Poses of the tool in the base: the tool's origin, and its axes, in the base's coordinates. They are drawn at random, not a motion.
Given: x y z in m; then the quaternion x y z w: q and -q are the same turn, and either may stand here.
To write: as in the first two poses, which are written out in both.
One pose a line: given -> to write
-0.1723 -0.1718 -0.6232 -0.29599 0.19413 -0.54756 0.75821 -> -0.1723 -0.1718 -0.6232 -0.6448 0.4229 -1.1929
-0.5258 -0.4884 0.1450 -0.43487 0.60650 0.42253 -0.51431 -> -0.5258 -0.4884 0.1450 1.0452 -1.4577 -1.0155
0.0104 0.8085 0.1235 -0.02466 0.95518 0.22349 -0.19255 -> 0.0104 0.8085 0.1235 0.0692 -2.6808 -0.6272
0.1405 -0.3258 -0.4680 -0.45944 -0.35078 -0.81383 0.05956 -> 0.1405 -0.3258 -0.4680 -1.3911 -1.0621 -2.4641
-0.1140 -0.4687 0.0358 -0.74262 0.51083 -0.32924 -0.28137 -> -0.1140 -0.4687 0.0358 1.9898 -1.3687 0.8822
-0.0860 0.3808 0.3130 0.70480 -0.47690 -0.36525 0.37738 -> -0.0860 0.3808 0.3130 1.8020 -1.2193 -0.9338
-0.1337 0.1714 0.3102 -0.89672 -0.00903 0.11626 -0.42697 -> -0.1337 0.1714 0.3102 2.2405 0.0226 -0.2905
